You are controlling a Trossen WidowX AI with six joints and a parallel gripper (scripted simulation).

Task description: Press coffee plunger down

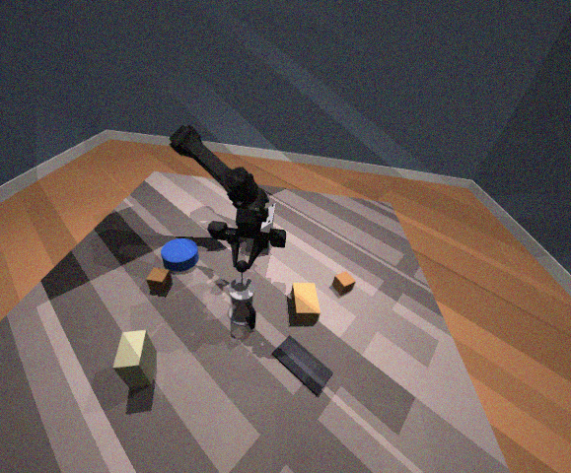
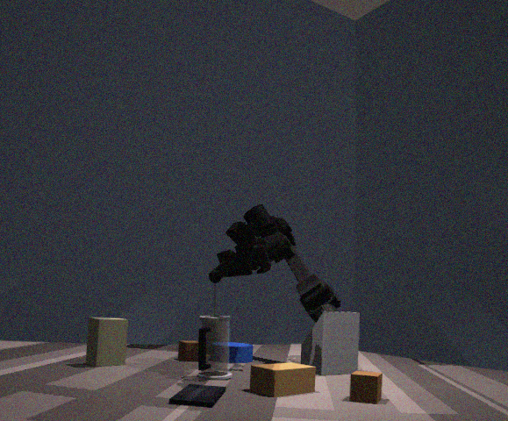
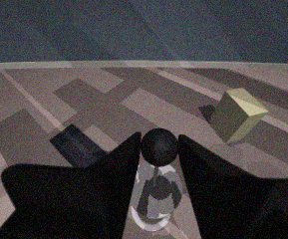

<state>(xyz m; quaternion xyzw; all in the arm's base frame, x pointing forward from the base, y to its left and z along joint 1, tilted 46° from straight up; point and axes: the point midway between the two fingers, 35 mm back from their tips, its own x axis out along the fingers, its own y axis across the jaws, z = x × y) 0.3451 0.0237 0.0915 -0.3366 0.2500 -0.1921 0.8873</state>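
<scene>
My gripper tip is now 11 cm above the coffee press and 1 cm to the right of it. Round my gripper tip: blue disc: 24 cm behind, 23 cm to the right, 20 cm below; then dark flat slab: 22 cm below, 17 cm to the left, 13 cm ahead.
</scene>
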